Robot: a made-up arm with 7 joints. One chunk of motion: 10 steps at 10 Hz.
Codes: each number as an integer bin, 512 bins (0 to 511) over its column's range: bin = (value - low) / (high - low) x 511, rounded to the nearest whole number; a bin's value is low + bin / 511 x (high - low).
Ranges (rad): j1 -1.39..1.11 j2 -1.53..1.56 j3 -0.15..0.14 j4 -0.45..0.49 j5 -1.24..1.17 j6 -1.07..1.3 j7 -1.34..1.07
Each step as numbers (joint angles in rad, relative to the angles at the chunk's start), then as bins.
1 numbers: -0.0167 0.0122 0.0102 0.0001 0.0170 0.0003 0.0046
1 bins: 281 255 282 245 267 231 285
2 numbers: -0.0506 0.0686 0.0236 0.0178 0.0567 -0.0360 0.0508
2 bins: 274 264 306 254 275 223 295
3 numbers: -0.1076 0.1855 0.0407 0.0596 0.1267 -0.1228 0.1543
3 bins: 262 284 336 277 290 204 317
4 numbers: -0.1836 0.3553 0.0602 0.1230 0.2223 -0.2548 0.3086
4 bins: 247 312 370 311 310 176 350
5 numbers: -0.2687 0.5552 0.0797 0.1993 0.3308 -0.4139 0.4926
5 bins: 229 345 405 353 333 141 389
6 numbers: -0.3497 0.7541 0.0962 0.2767 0.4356 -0.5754 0.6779
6 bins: 213 378 434 395 355 107 428
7 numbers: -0.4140 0.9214 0.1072 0.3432 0.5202 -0.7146 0.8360
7 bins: 199 405 453 431 373 77 461
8 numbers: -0.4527 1.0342 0.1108 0.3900 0.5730 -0.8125 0.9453
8 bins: 192 424 460 457 384 56 485
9 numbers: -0.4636 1.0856 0.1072 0.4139 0.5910 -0.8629 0.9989
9 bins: 189 433 453 470 388 45 496
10 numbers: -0.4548 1.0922 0.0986 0.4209 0.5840 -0.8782 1.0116
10 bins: 191 434 438 473 387 41 499
